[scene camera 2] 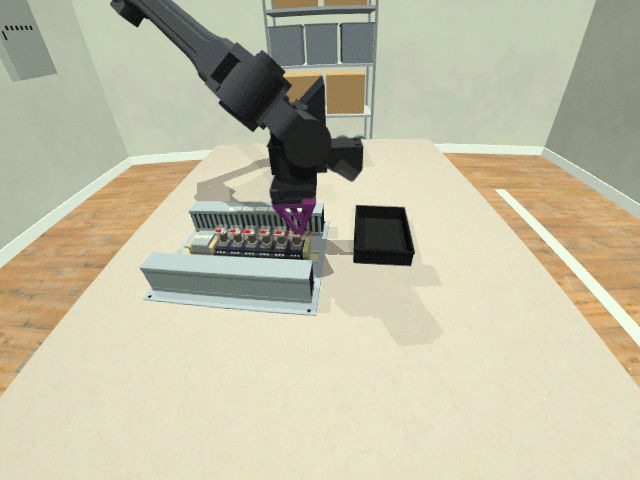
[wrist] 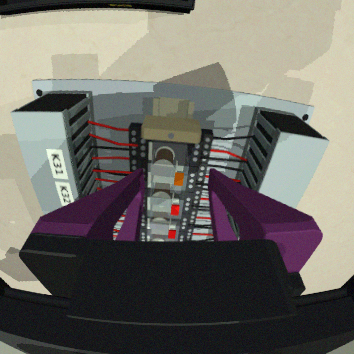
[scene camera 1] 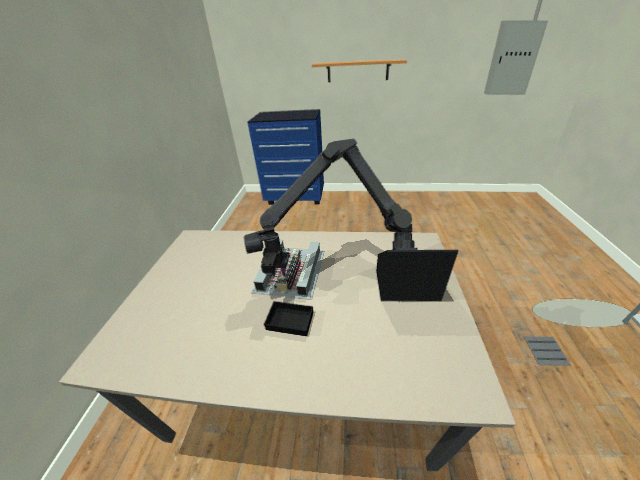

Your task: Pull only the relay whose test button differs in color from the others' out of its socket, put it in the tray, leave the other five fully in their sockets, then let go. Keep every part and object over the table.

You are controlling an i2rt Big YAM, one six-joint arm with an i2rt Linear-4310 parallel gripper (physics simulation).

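Where they show: gripper, fingertip midpoint: [scene camera 2: 299,227] [wrist: 175,176] [scene camera 1: 279,275]; arm's base at its link origin: [scene camera 1: 403,252].
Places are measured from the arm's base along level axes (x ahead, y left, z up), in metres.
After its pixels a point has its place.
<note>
Six relays stand in a row in their sockets on a grey panel [scene camera 1: 307,296] @(x 0.391, y 0.109, z -0.149 m) [scene camera 2: 232,301] @(x 0.611, y -0.050, z -0.151 m) [wrist: 110,88] @(x 0.450, y 0.106, z -0.151 m). The end relay nearest the tray [scene camera 2: 296,239] @(x 0.515, y 0.059, z -0.095 m) [wrist: 162,170] @(x 0.498, y 0.062, z -0.086 m) has an orange test button. The neighbouring relays [scene camera 2: 280,239] @(x 0.512, y 0.029, z -0.096 m) [wrist: 161,202] @(x 0.496, y 0.033, z -0.086 m) have red buttons. My gripper [scene camera 2: 298,231] @(x 0.508, y 0.066, z -0.073 m) [wrist: 175,176] @(x 0.508, y 0.066, z -0.073 m) is partly open with purple fingers. Its fingertips are low over the row's tray end, one on each side of the orange-button relay in the wrist view, with nothing gripped. Finger contact cannot be told. The black tray [scene camera 1: 286,329] @(x 0.448, y 0.283, z -0.131 m) [scene camera 2: 382,257] @(x 0.525, y 0.218, z -0.136 m) stands beside the panel; part of its edge shows in the wrist view.
Grey wire ducts [scene camera 2: 227,279] @(x 0.604, y -0.049, z -0.105 m) [wrist: 42,135] @(x 0.414, y 0.090, z -0.091 m) [wrist: 295,155] @(x 0.594, y 0.072, z -0.091 m) run along both sides of the relay row. A beige end block [wrist: 171,129] @(x 0.504, y 0.081, z -0.114 m) stands at the row's end. Red and black wires run from sockets to ducts. A black upright panel [scene camera 1: 416,276] @(x -0.029, y 0.120, z -0.014 m) stands by the arm's base on the table [scene camera 1: 206,356] @(x 0.719, y 0.394, z -0.154 m).
</note>
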